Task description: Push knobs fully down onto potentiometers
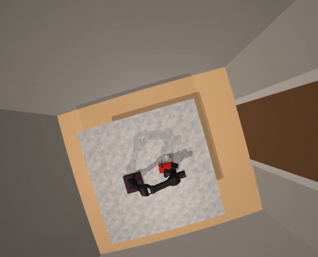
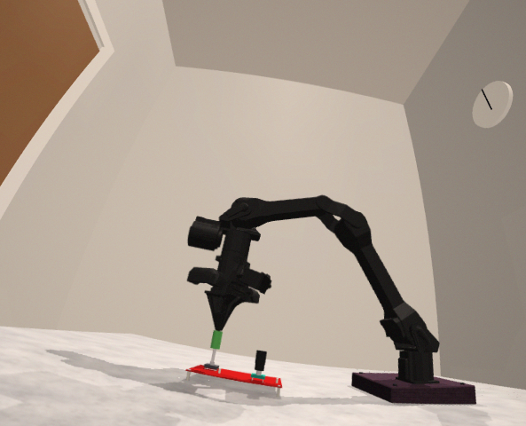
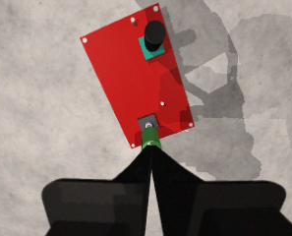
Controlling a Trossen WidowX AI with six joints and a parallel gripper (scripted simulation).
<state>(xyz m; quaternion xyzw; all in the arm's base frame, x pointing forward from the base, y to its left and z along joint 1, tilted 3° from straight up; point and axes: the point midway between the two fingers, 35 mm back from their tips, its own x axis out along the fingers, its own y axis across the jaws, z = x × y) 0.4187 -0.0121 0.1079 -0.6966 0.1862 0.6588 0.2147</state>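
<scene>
My gripper tip is now 8 cm past the black knob, 5 cm to the right of it and 4 cm above it. Round my gripper tip: green knob: 1 cm below.
</scene>
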